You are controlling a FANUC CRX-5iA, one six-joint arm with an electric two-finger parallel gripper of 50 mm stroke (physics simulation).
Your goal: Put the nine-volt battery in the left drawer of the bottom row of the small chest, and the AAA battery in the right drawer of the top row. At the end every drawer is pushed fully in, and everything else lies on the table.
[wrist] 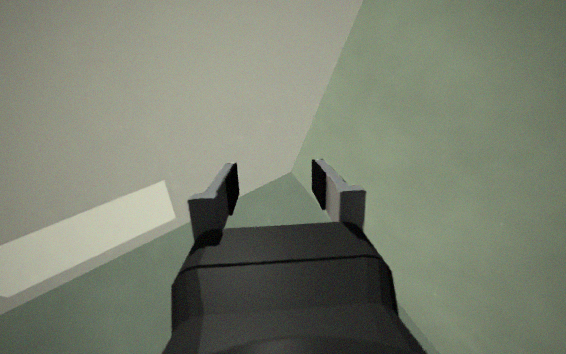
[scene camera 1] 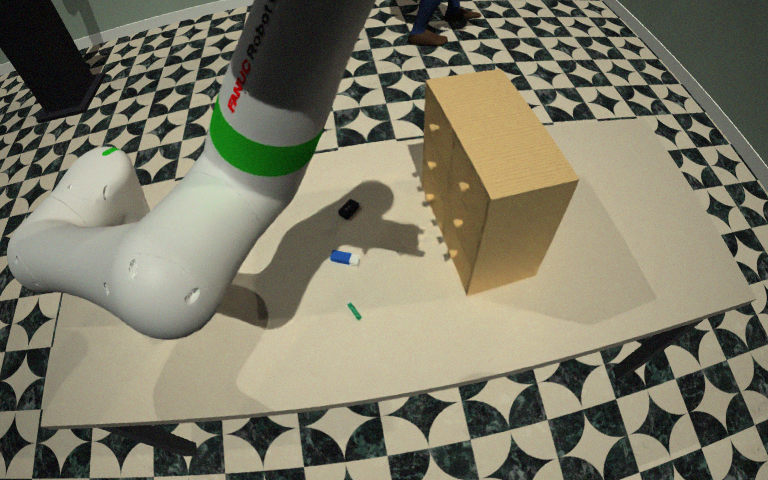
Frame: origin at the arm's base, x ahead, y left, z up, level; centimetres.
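Seen in the pictures: gripper, between the fingertips: [wrist: 275, 176].
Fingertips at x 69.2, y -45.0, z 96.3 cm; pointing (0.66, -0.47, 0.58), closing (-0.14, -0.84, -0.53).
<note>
Pixels of each thing's middle, then the offset from my fingertips to it. Level surfaces: height alone.
- nine-volt battery, middle of its body: [scene camera 1: 349, 208] dx -23.0, dy +61.9, dz -113.2 cm
- AAA battery, middle of its body: [scene camera 1: 354, 310] dx -23.1, dy +35.0, dz -113.6 cm
- small wooden chest, middle of its body: [scene camera 1: 486, 182] dx +7.0, dy +53.5, dz -97.3 cm
- white block, middle of its body: [scene camera 1: 345, 258] dx -24.4, dy +48.2, dz -113.4 cm
- table, height of its surface: dz -114.1 cm
The nine-volt battery [scene camera 1: 349, 209], a small black block, lies on the table in the arm's shadow, left of the chest. The AAA battery [scene camera 1: 354, 311], thin and green, lies nearer the table's front edge. The small wooden chest [scene camera 1: 521, 130] stands upright at the right, its knobbed front facing the batteries. Its drawers, in three rows and two columns, look pushed in. The front is seen at a steep angle. My gripper [wrist: 275, 176] is open and empty in the wrist view, tilted up at wall and ceiling, away from the batteries and chest. It does not show in the scene view.
A blue and white block [scene camera 1: 344, 258], like an eraser, lies on the table [scene camera 1: 396, 362] between the two batteries. My white arm [scene camera 1: 169, 254] covers the left part of the scene view. A ceiling light panel [wrist: 90, 235] shows in the wrist view. A person's legs [scene camera 1: 425, 22] show beyond the table.
</note>
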